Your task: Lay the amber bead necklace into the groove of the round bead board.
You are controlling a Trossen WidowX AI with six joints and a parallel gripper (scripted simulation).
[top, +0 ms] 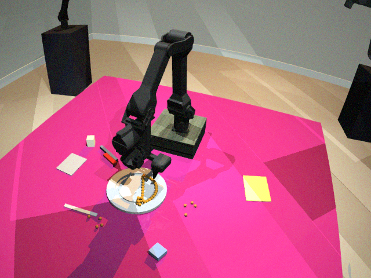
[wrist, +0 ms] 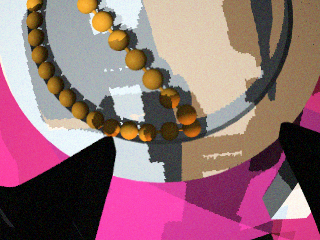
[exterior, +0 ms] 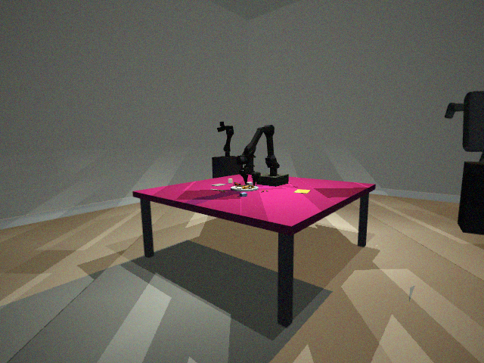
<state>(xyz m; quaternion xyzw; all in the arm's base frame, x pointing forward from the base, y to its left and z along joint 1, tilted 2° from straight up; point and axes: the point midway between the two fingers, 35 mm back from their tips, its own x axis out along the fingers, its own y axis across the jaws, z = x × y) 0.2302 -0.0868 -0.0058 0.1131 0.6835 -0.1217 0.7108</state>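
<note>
My gripper tip is now 7 cm short of the round bead board, 1 cm to the left of it and 1 cm above it. Also, from my gripper tip: white block 9 cm behind, 6 cm to the right, 1 cm below; then red-handled tool 7 cm behind, 16 cm to the right, 2 cm below; then white strip 20 cm ahead, 16 cm to the right, 2 cm below.
</note>
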